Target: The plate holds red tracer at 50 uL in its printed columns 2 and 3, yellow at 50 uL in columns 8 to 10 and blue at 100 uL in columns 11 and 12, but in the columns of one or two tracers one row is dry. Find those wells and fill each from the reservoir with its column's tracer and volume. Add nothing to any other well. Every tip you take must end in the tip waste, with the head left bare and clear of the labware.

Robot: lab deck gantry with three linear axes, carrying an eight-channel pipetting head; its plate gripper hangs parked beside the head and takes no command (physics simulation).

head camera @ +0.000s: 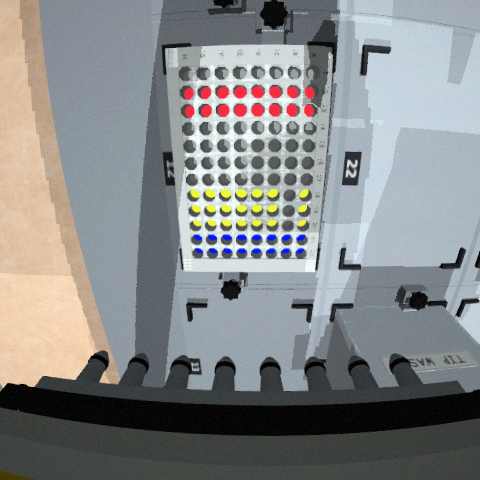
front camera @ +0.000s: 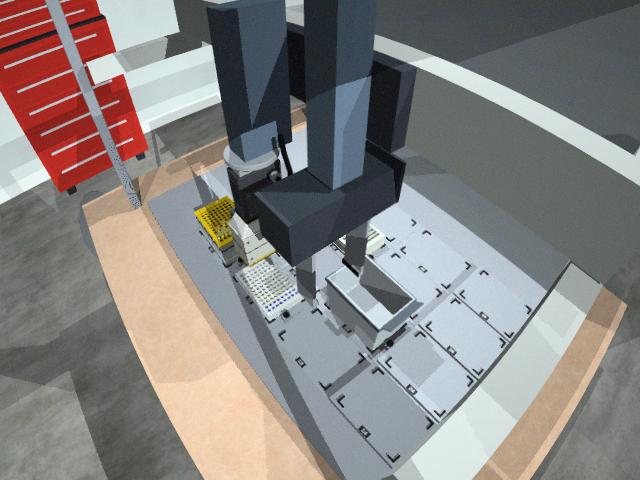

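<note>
The plate (front camera: 283, 310) (head camera: 250, 265) lies in its holder. In the head view, red columns 2 and 3 and blue columns 11 and 12 show colour in all rows. Yellow columns 8 to 10 show colour except in row B, second from the right, where the wells are dark. The pipetting head (front camera: 252, 240) is over the area between tip rack and plate; its eight nozzles (head camera: 225, 367) look bare. The yellow tip rack (front camera: 225, 241) is partly hidden by the head. The reservoir (front camera: 373, 239) is partly behind the parked gripper (front camera: 333, 286), whose fingers stand apart, empty.
The tip waste (front camera: 356, 320) (head camera: 400, 325) is an open box right of the plate in the front view, close to the gripper's fingers. Black clamp knobs (head camera: 273, 13) (head camera: 230, 290) stand at both ends of the plate. Corner brackets (head camera: 197, 307) mark deck positions.
</note>
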